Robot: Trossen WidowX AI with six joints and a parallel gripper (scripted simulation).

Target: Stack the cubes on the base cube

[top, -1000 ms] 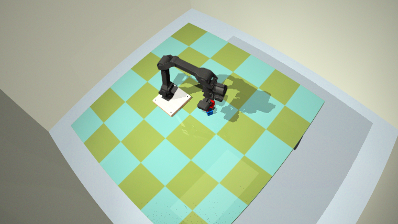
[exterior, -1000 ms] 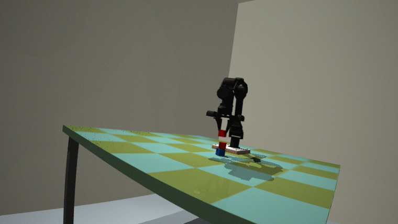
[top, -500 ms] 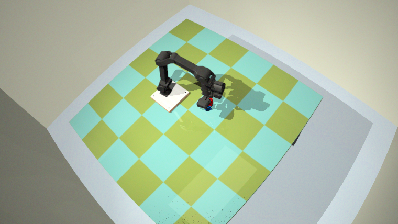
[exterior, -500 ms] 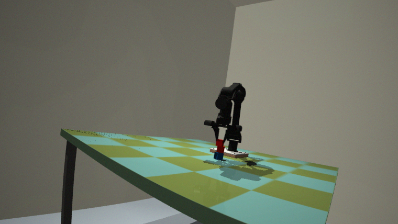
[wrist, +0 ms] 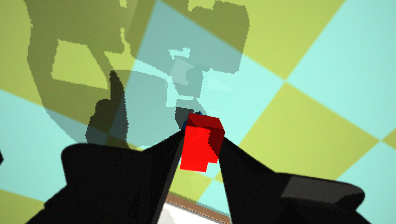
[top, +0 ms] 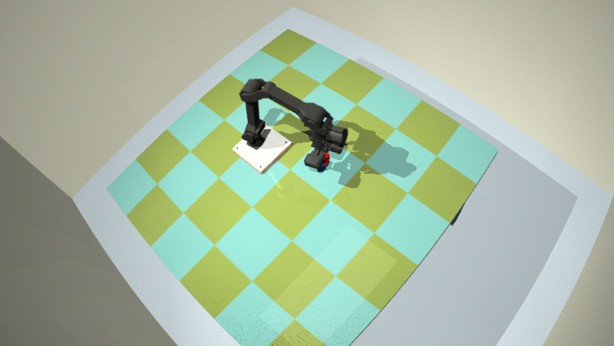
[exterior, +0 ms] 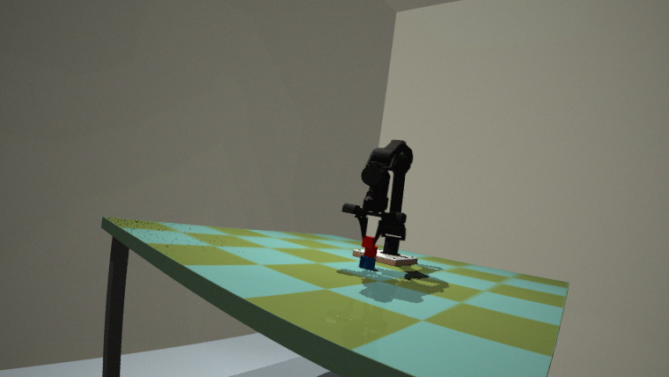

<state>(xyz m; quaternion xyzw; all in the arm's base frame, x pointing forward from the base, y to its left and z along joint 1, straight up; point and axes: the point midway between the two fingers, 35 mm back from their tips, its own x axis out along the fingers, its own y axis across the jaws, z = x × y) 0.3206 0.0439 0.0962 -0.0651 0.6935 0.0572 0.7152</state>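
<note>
My gripper tip is 7 cm above the blue cube and 2 cm past it.
</note>
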